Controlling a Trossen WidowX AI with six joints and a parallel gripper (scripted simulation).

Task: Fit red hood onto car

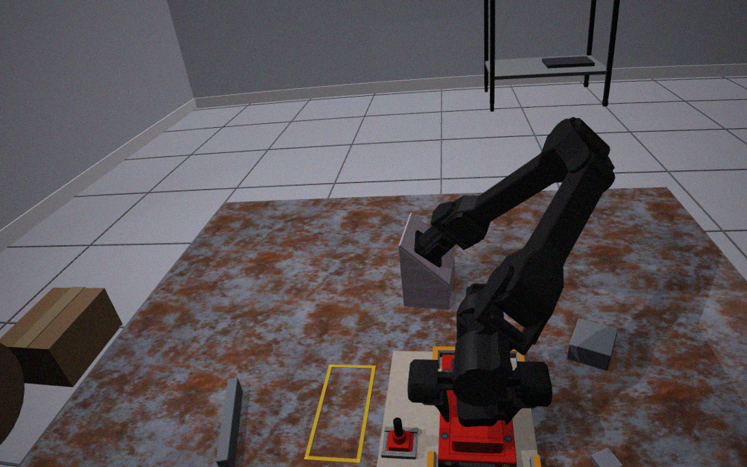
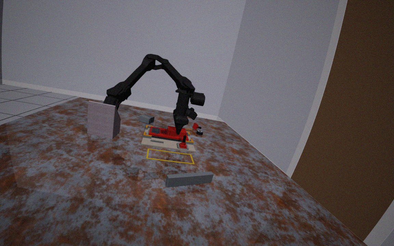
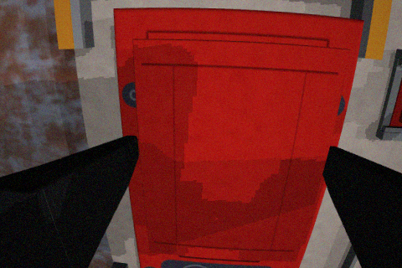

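The red hood is right at my gripper tip. The rest, counted from my gripper tip: engine block (10 mm below); jig (40 mm behind, 10 mm to the right, 30 mm below).
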